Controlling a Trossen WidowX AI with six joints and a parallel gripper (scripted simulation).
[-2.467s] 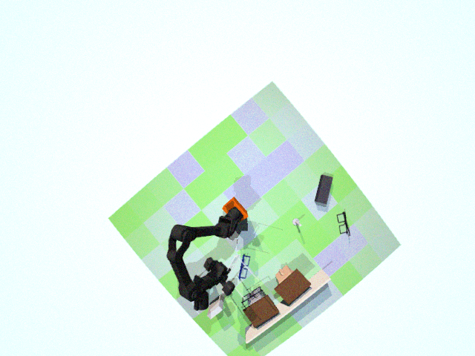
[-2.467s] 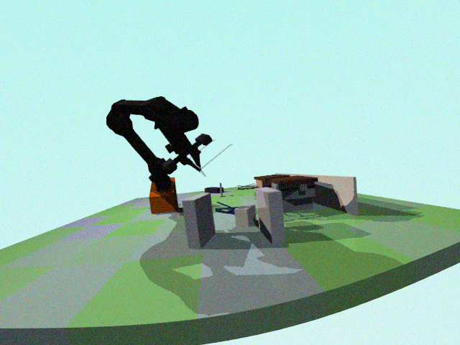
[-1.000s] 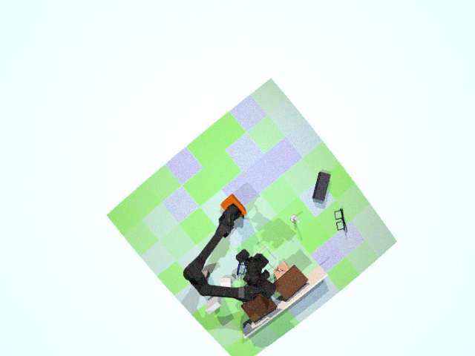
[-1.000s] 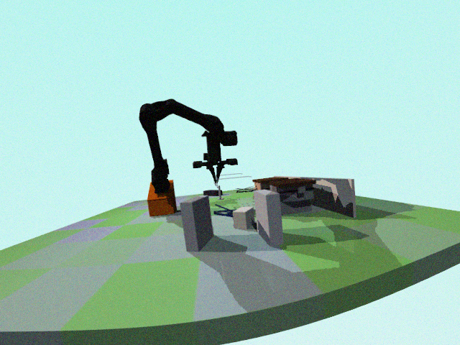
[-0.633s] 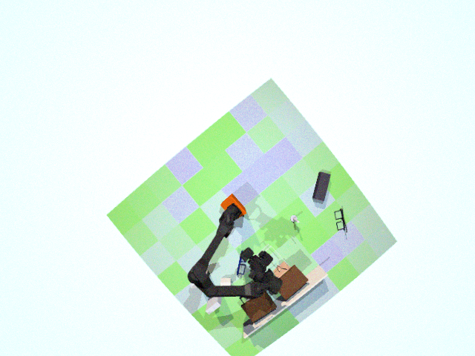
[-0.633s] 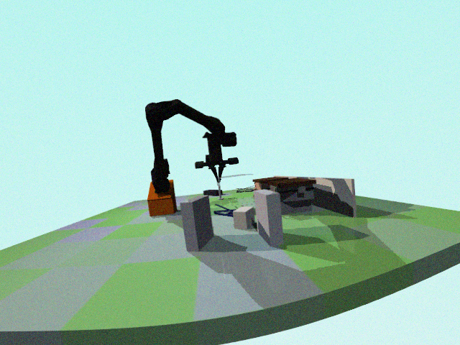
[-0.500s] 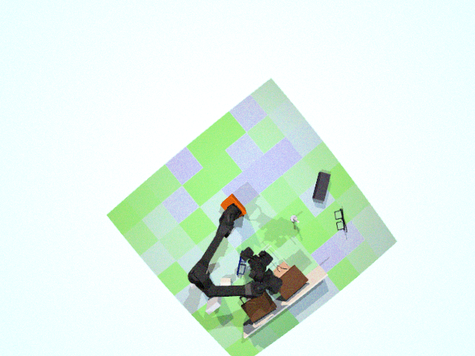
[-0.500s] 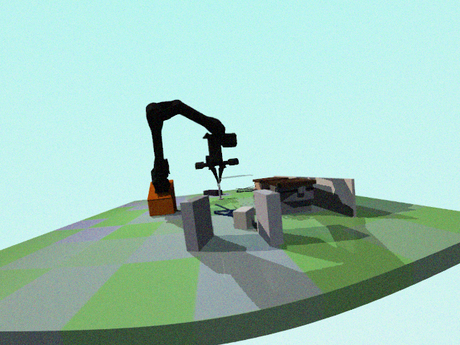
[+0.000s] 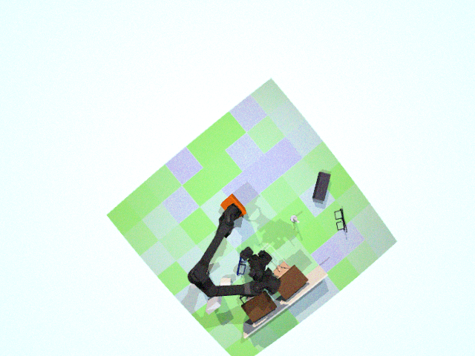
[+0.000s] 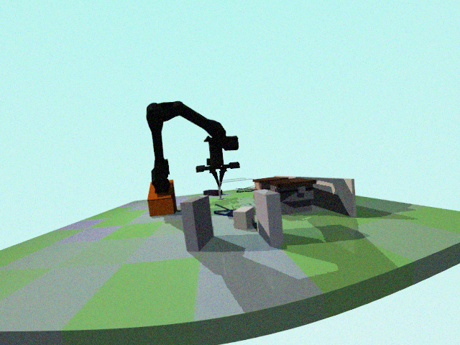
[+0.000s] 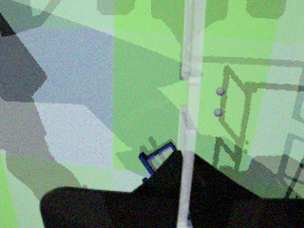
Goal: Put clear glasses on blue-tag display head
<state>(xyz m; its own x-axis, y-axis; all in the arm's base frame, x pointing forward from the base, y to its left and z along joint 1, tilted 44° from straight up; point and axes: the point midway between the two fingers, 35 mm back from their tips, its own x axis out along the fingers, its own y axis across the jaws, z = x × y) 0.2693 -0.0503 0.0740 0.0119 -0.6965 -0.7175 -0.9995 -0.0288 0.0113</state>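
The brown display head lies 22 cm ahead of my gripper tip, 5 cm to the left of it and 5 cm below it. Also, from my gripper tip: pale wall (35 cm ahead, 6 cm to the right, 5 cm below); dark box (2 cm behind, 55 cm to the left, 8 cm below); pin stand (2 cm ahead, 30 cm to the left, 8 cm below).
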